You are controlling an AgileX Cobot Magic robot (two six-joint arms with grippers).
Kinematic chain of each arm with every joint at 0, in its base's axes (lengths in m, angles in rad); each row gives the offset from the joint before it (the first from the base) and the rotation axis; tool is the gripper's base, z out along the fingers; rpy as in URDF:
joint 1: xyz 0 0 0.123 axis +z
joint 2: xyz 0 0 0 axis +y
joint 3: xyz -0.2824 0 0.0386 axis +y
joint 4: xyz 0.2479 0 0.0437 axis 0.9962 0 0.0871
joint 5: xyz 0 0 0 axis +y
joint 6: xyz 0.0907 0 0.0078 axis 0.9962 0 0.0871
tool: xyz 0 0 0 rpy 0 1.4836 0
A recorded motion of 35 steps. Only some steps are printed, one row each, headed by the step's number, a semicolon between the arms.
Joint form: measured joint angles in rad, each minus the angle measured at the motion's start. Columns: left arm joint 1, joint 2, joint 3, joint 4, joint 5, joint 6; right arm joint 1, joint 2, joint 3, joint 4, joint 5, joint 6.
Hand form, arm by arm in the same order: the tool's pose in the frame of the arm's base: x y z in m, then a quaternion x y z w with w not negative. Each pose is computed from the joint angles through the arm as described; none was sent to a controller.
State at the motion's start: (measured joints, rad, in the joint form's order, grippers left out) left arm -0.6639 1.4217 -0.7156 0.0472 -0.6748 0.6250; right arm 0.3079 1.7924 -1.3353 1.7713 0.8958 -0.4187
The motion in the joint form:
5: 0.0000 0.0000 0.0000 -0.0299 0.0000 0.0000; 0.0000 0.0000 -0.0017 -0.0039 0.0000 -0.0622
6: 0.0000 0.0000 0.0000 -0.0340 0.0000 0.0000; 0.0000 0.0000 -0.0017 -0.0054 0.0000 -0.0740
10: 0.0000 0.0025 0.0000 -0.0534 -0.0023 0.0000; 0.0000 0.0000 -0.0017 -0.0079 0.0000 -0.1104
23: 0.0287 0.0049 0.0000 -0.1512 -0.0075 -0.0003; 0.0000 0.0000 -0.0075 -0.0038 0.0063 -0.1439
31: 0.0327 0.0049 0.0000 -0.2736 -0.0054 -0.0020; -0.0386 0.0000 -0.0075 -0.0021 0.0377 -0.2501
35: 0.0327 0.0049 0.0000 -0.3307 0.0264 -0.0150; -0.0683 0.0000 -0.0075 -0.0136 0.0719 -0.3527
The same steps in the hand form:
5: 0.2389 -0.1882 0.2853 0.41959 0.54410 -0.01293 0.72645; 0.3596 0.1876 0.3128 0.11476 0.72674 0.65941 0.15446
6: 0.2390 -0.1880 0.2854 0.41798 0.54533 -0.01322 0.72646; 0.3596 0.1876 0.3127 0.11002 0.72784 0.65807 0.15840
10: 0.2400 -0.1874 0.2848 0.41035 0.55117 -0.01455 0.72637; 0.3595 0.1876 0.3125 0.09601 0.73043 0.65438 0.17042
23: 0.2488 -0.1760 0.2843 0.36202 0.58403 -0.01067 0.72645; 0.3596 0.1879 0.3147 0.08132 0.72910 0.65490 0.18140
31: 0.2530 -0.1690 0.2832 0.30983 0.61833 -0.01798 0.72204; 0.3642 0.1750 0.3160 0.04704 0.72746 0.64828 0.21982
35: 0.2542 -0.1668 0.2797 0.28838 0.64368 -0.02852 0.70831; 0.3663 0.1654 0.3164 0.00600 0.72729 0.63791 0.25313

